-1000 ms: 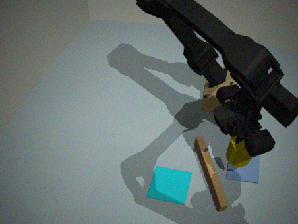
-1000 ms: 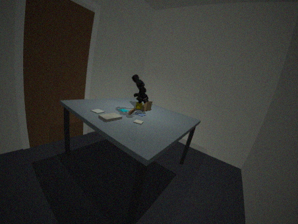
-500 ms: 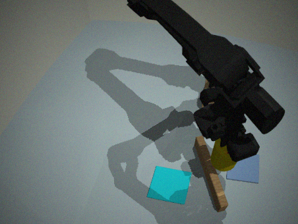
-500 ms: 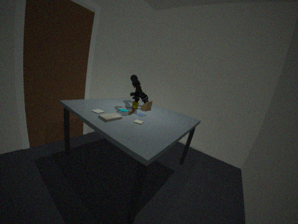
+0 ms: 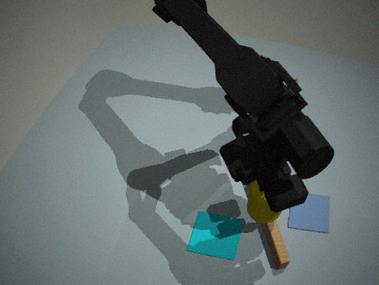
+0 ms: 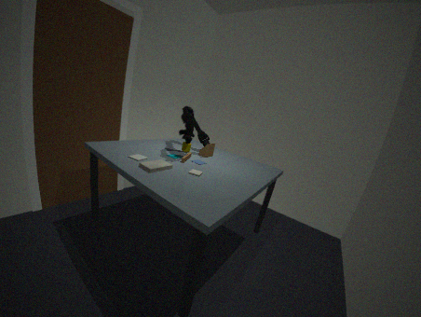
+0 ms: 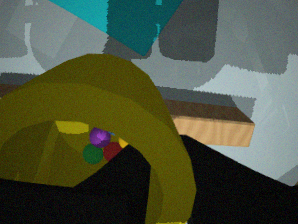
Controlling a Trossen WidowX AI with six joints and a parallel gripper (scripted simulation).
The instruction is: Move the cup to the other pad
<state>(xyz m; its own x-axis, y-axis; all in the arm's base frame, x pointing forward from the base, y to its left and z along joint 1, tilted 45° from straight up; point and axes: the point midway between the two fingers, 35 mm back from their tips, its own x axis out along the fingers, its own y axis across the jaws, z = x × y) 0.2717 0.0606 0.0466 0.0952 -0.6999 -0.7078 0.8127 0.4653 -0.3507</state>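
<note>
Now: gripper tip 110 mm above the cyan pad, 70 mm short of it and 60 mm to the left of it. The rest, counted from my gripper tip: wooden bar (90 mm below, 30 mm to the left, 10 mm ahead); then blue pad (120 mm to the left, 110 mm below, 40 mm behind); then yellow cup (20 mm to the left, 20 mm ahead).
</note>
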